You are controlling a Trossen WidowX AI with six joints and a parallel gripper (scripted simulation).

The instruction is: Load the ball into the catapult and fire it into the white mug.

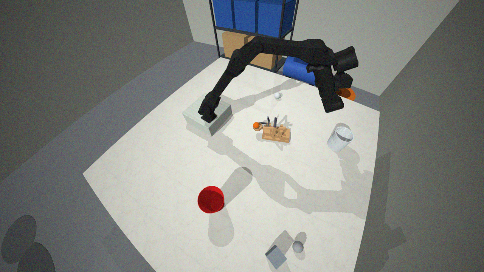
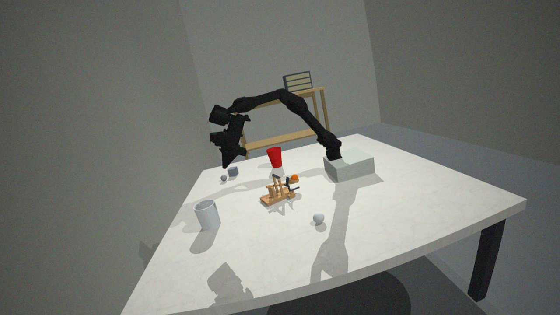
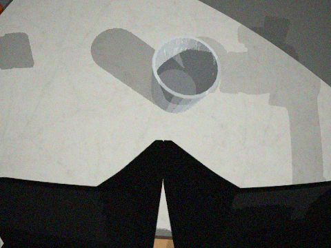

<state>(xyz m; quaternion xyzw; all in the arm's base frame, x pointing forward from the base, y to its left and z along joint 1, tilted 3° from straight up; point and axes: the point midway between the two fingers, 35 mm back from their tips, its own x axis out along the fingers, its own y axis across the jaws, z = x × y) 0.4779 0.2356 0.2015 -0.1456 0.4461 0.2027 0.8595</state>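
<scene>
Right now the dark lever is 240 mm behind my gripper tip, 90 mm to the right of it and 170 mm below it. From my gripper tip the other things lie so: white mug: 120 mm ahead, 20 mm to the left, 190 mm below; then orange ball: 270 mm behind, 150 mm to the right, 160 mm below; then catapult: 210 mm behind, 110 mm to the right, 170 mm below.
</scene>
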